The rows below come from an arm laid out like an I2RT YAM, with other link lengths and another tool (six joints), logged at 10 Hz.
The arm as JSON. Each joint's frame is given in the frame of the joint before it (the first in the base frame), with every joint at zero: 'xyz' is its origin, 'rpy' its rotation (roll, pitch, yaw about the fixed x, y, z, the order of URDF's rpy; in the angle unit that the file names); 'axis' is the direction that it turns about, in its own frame. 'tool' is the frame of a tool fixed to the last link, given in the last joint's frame.
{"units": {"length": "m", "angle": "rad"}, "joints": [
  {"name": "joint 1", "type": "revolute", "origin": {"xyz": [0.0, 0.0, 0.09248], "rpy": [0.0, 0.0, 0.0]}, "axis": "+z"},
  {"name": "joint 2", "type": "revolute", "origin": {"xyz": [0.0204, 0.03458, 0.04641], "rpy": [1.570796, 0.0, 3.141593]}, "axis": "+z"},
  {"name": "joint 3", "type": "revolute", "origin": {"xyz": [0.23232, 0.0, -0.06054], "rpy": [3.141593, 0.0, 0.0]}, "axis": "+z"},
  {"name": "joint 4", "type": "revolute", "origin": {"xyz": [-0.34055, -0.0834, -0.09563], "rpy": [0.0, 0.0, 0.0]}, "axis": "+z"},
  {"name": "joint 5", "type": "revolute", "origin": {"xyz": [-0.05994, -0.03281, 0.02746], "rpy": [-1.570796, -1.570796, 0.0]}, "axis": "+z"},
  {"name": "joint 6", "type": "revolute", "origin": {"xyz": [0.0, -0.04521, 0.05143], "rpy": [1.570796, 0.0, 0.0]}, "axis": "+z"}
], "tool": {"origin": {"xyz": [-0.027, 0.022, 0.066], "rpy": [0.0, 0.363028, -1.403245]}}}
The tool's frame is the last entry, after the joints.
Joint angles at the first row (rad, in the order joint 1, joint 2, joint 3, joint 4, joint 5, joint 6):
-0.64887, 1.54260, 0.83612, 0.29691, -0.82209, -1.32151
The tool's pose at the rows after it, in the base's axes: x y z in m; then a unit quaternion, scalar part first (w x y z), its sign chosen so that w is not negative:
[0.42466 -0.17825 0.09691 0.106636 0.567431 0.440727 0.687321]
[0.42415 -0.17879 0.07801 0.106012 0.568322 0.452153 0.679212]
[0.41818 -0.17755 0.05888 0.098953 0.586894 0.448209 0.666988]
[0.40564 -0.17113 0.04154 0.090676 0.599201 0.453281 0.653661]
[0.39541 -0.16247 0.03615 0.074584 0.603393 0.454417 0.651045]
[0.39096 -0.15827 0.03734 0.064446 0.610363 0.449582 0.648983]
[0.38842 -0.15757 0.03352 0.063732 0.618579 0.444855 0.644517]
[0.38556 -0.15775 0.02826 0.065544 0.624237 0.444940 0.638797]
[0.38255 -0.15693 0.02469 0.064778 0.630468 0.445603 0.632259]
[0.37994 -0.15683 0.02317 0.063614 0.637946 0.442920 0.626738]
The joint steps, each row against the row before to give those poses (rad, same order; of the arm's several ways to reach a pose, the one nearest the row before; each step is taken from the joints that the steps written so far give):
0.00011, 0.05358, 0.01679, 0.02446, -0.01592, -0.02490
0.00045, 0.04640, -0.00444, 0.02255, 0.00098, -0.04152
-0.00058, 0.02735, -0.01382, -0.01258, 0.02226, -0.01954
-0.00151, -0.00467, -0.04388, -0.01849, 0.01093, -0.04066
-0.00079, -0.02701, -0.03594, -0.03161, -0.01508, -0.01668
0.00130, -0.02208, -0.01065, -0.03605, -0.00065, 0.00281
0.00067, 0.00019, -0.00712, -0.00516, 0.01474, 0.00392
-0.00117, 0.00447, -0.00818, 0.00004, 0.01331, -0.00909
0.00059, -0.00123, -0.00636, -0.01330, 0.01277, -0.01124
-0.00062, -0.00457, -0.00320, -0.01755, 0.01279, -0.00288

